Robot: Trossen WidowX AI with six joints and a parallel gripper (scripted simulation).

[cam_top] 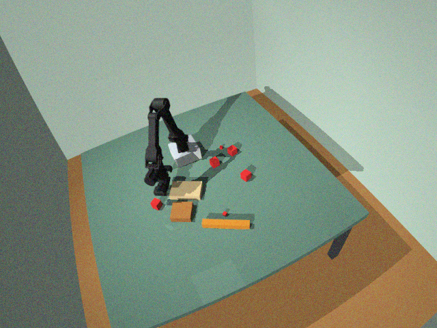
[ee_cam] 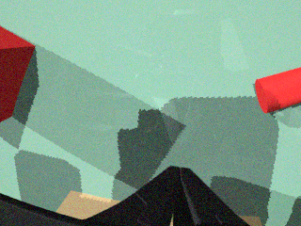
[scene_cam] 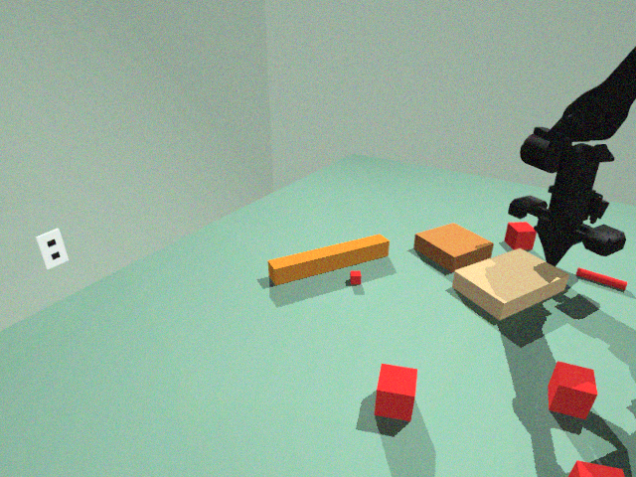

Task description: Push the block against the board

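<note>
The beige flat block lies 4 cm ahead of my gripper tip and 10 cm to the left of it. Round my gripper tip: thin red stick (8 cm behind, 3 cm to the right); then brown squarish block (16 cm ahead, 5 cm to the left); then orange board (30 cm ahead, 24 cm to the left).
</note>
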